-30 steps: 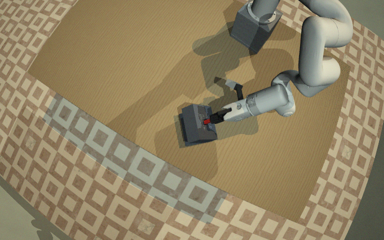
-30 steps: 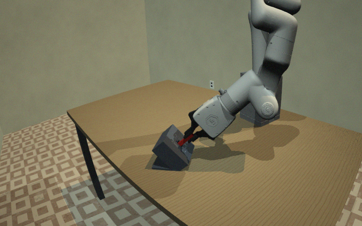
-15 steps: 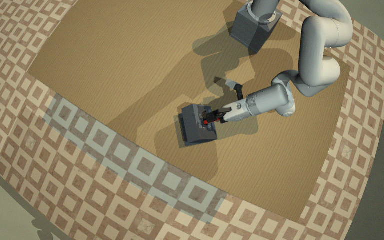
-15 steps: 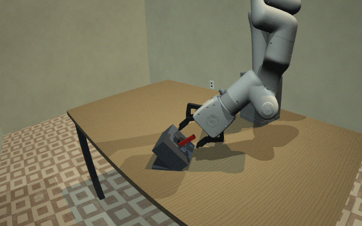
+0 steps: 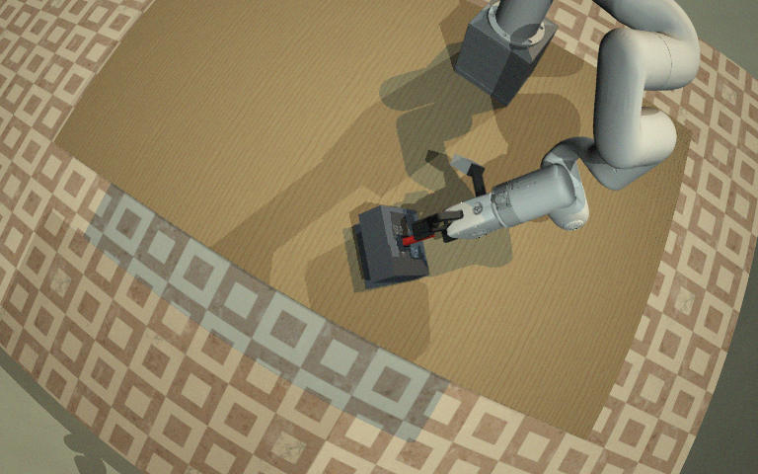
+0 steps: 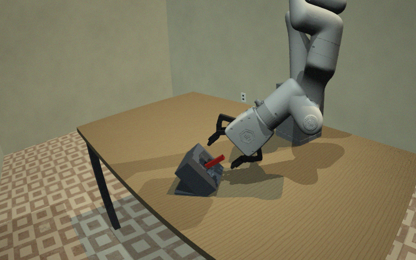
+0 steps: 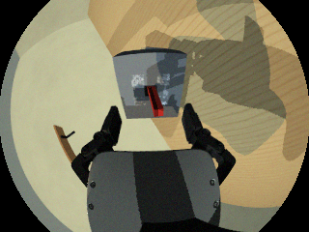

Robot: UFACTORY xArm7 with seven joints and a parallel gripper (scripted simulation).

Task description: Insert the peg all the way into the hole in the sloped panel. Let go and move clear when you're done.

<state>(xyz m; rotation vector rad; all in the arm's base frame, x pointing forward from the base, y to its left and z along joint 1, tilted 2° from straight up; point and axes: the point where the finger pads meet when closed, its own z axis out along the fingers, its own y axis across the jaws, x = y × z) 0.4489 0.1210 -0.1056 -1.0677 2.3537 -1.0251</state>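
Right now my hand is 30 mm above the red peg, 20 mm to the left of it and 20 mm short of it.
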